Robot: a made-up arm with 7 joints.
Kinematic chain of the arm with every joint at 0, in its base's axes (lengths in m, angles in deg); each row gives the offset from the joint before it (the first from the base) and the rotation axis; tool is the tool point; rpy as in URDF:
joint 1: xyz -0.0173 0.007 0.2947 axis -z
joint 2: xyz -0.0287 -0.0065 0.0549 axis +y
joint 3: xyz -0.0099 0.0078 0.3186 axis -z
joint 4: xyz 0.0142 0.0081 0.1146 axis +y
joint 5: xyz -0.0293 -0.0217 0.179 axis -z
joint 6: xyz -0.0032 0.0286 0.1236 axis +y
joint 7: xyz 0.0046 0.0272 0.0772 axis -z
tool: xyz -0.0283 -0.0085 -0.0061 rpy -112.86 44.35 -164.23
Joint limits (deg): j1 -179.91..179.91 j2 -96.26..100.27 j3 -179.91..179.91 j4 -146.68..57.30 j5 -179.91..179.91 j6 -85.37..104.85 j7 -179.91..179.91
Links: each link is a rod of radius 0.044 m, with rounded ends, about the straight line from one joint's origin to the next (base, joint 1, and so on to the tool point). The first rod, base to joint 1, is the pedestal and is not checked.
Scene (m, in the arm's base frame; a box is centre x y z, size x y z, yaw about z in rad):
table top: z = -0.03
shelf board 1: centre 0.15 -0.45 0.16 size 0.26 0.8 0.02 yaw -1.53
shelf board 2: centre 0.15 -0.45 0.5 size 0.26 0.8 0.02 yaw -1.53
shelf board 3: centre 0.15 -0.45 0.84 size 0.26 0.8 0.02 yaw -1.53
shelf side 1: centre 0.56 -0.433 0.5 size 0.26 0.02 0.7 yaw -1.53
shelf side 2: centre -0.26 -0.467 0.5 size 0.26 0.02 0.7 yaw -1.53
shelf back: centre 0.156 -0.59 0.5 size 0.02 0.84 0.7 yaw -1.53
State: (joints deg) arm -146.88 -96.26 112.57 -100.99 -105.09 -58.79 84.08
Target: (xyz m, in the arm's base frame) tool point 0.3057 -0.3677 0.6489
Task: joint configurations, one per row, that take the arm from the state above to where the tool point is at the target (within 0.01 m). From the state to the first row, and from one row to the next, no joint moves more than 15 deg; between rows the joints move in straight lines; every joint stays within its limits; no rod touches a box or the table.
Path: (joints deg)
1: -152.29 -96.26 117.93 -113.19 -91.04 -66.05 78.26
2: -157.70 -96.26 123.28 -125.39 -76.99 -73.32 72.45
3: -163.11 -96.26 128.64 -137.59 -62.95 -80.58 66.63
4: -168.71 -92.63 140.68 -122.77 -73.99 -71.74 72.96
5: -174.31 -89.00 152.73 -107.95 -85.04 -62.89 79.29
6: -179.91 -85.36 164.77 -93.13 -96.09 -54.05 85.62
7: -173.61 -79.68 152.28 -83.71 -101.01 -53.34 85.64
8: -167.30 -74.00 139.79 -74.28 -105.94 -52.62 85.67

